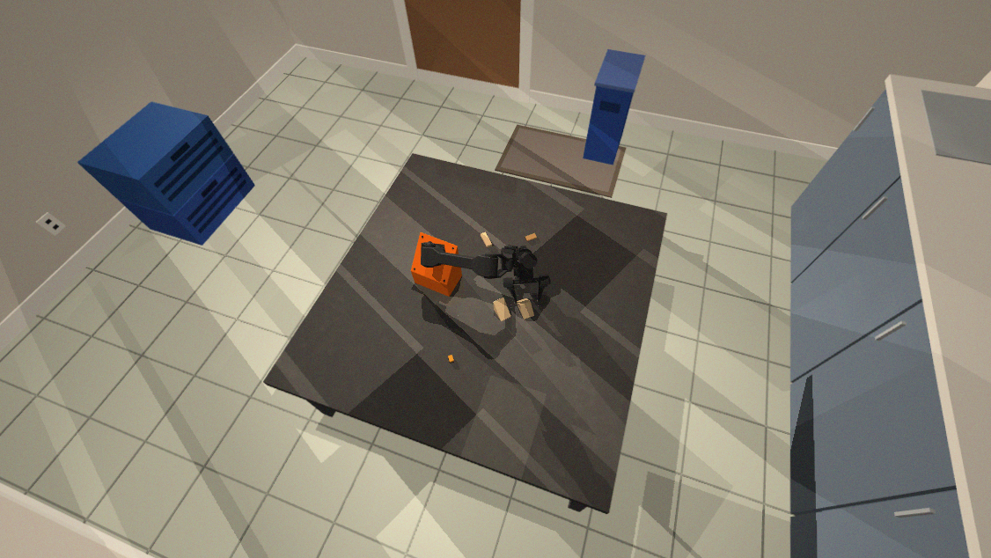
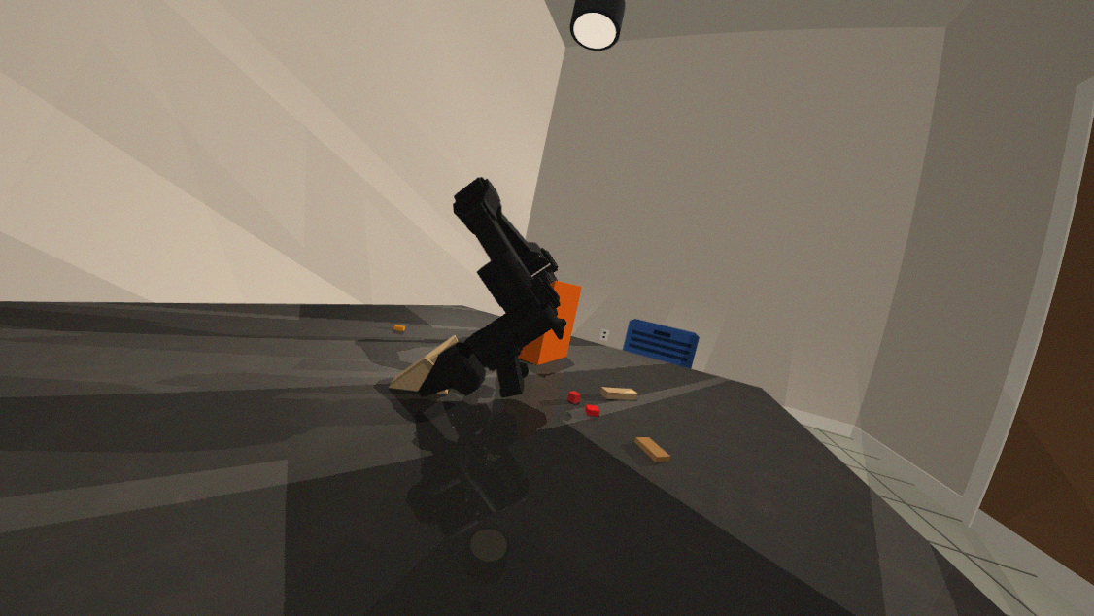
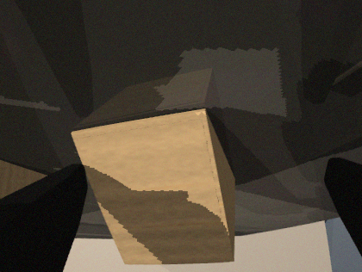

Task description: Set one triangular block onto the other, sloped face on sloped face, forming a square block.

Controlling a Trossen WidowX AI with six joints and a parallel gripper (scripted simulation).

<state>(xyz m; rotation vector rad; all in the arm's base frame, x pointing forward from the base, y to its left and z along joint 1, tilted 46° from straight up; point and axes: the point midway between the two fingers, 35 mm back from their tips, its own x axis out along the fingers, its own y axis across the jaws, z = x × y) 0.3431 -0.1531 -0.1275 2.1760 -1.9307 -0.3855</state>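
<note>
Right now my gripper tip is 30 mm to the left of the tan triangular block and 10 mm below it.
</note>
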